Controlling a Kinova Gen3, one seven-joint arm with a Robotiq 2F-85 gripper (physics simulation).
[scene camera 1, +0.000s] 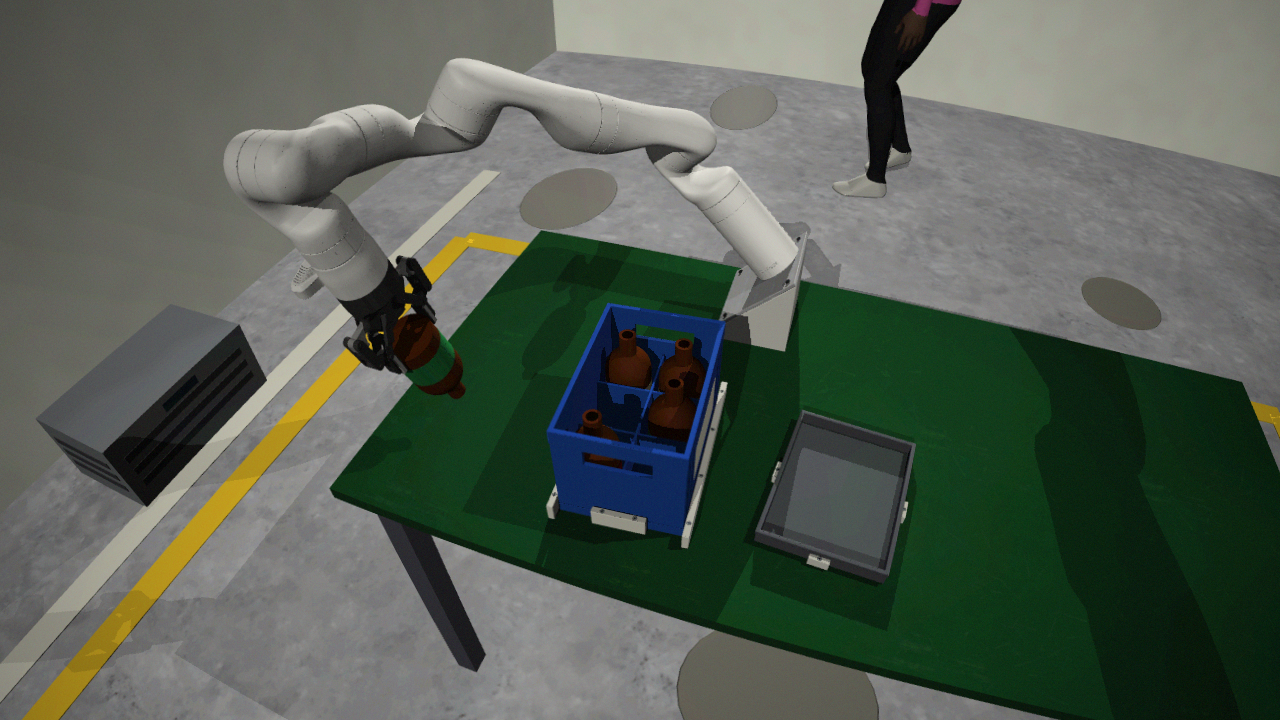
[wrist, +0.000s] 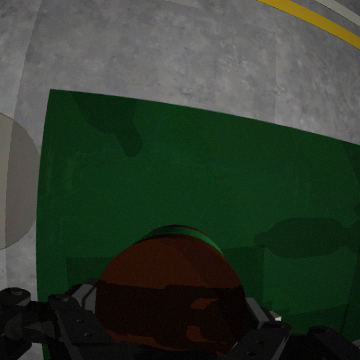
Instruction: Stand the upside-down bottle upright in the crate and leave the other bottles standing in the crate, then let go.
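Seen in the pictures: gripper, between the fingertips: point(scene camera 1: 416, 345) point(wrist: 169, 306); arm's base, origin of its link: point(scene camera 1: 778, 262).
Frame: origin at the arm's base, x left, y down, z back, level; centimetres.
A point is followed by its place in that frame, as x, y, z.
Observation:
A brown bottle with a green label point(scene camera 1: 435, 362) @(-36.7, -12.6, -54.4) point(wrist: 170, 260) @(-43.0, -15.5, -54.1) is held neck down and tilted, its neck pointing down and to the right in the scene view. My gripper point(scene camera 1: 409, 338) @(-39.9, -13.9, -53.6) point(wrist: 169, 306) @(-39.9, -13.9, -53.6) is shut on it near its base, in the air left of the crate, by the table's left side. The blue crate point(scene camera 1: 657, 497) @(-6.4, 3.5, -54.4) stands on the table with its top open. Several brown bottles stand upright in it: one at the back left point(scene camera 1: 629, 365) @(-16.9, -0.5, -35.2), one at the back right point(scene camera 1: 682, 368) @(-8.9, -1.1, -34.0), one at the middle right point(scene camera 1: 671, 411) @(-8.0, -1.0, -42.7) and one at the front left point(scene camera 1: 597, 438) @(-14.4, -5.9, -54.5). Their lower parts are hidden.
The green table point(scene camera 1: 966, 429) @(38.2, 11.6, -20.6) point(wrist: 200, 165) @(-48.5, 11.6, -42.3) carries the crate between low white brackets. A grey tray point(scene camera 1: 854, 565) @(21.6, 9.3, -53.5) sits right of the crate. The arm's base point(scene camera 1: 769, 317) @(0.8, 4.4, -11.0) stands behind the crate. A grey box point(scene camera 1: 143, 376) is on the floor at the left. A person point(scene camera 1: 881, 116) stands behind the table.

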